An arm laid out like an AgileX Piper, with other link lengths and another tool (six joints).
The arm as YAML. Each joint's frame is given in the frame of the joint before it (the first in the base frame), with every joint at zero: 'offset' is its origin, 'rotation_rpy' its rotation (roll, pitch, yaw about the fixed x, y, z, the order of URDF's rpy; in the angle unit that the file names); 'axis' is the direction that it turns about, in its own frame. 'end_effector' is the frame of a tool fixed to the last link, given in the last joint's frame.
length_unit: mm
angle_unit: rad
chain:
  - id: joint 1
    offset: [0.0, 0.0, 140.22]
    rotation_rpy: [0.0, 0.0, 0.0]
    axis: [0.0, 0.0, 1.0]
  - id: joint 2
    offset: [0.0, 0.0, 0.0]
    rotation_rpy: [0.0, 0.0, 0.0]
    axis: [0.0, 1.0, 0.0]
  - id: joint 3
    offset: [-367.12, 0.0, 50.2]
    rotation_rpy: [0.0, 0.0, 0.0]
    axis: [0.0, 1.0, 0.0]
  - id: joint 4
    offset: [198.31, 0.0, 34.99]
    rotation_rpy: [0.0, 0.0, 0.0]
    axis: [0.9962, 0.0, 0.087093]
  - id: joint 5
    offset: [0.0, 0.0, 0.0]
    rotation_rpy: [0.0, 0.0, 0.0]
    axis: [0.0, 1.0, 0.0]
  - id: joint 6
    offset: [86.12, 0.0, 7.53]
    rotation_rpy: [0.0, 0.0, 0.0]
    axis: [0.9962, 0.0, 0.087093]
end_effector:
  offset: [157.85, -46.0, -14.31]
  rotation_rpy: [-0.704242, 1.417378, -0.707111]
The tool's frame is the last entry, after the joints.
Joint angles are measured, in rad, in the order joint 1, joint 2, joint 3, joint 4, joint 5, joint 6. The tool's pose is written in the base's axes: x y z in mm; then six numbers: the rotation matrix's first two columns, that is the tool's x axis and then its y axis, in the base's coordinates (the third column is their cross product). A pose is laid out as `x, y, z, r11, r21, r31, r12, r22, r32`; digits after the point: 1 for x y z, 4 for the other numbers.
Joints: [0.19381, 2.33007, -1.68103, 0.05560, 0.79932, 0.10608]
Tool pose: 482.7, 62.3, 34.3, -0.9615, -0.1413, -0.2358, -0.1569, 0.9864, 0.0484
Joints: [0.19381, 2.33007, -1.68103, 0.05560, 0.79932, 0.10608]
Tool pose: 482.7, 62.3, 34.3, -0.9615, -0.1413, -0.2358, -0.1569, 0.9864, 0.0484
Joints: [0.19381, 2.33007, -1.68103, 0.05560, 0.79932, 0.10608]
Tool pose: 482.7, 62.3, 34.3, -0.9615, -0.1413, -0.2358, -0.1569, 0.9864, 0.0484
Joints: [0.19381, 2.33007, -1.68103, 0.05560, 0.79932, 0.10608]
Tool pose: 482.7, 62.3, 34.3, -0.9615, -0.1413, -0.2358, -0.1569, 0.9864, 0.0484
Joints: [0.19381, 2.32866, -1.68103, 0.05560, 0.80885, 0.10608]
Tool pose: 480.5, 62.0, 34.8, -0.9633, -0.1421, -0.2279, -0.1569, 0.9864, 0.0484
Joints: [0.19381, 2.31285, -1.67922, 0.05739, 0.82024, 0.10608]
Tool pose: 478.6, 62.1, 41.8, -0.9628, -0.1411, -0.2304, -0.1566, 0.9864, 0.0503
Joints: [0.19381, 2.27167, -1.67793, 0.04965, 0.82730, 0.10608]
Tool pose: 480.5, 60.9, 61.5, -0.9540, -0.1452, -0.2624, -0.1624, 0.9857, 0.0449
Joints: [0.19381, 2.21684, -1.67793, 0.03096, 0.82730, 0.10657]
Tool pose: 485.0, 58.0, 88.7, -0.9363, -0.1545, -0.3154, -0.1726, 0.9845, 0.0299
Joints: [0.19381, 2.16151, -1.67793, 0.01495, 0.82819, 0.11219]
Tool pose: 487.5, 55.4, 116.1, -0.9170, -0.1564, -0.3668, -0.1751, 0.9844, 0.0181
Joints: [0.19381, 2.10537, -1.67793, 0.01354, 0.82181, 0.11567]
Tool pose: 489.5, 55.6, 144.0, -0.8932, -0.1491, -0.4242, -0.1735, 0.9846, 0.0192
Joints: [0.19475, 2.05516, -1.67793, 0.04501, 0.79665, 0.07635]
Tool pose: 494.5, 62.0, 170.3, -0.8561, -0.1594, -0.4917, -0.2009, 0.9791, 0.0324
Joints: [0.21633, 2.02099, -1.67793, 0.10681, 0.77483, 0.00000]
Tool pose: 496.9, 83.1, 189.1, -0.8154, -0.2004, -0.5431, -0.2709, 0.9612, 0.0519
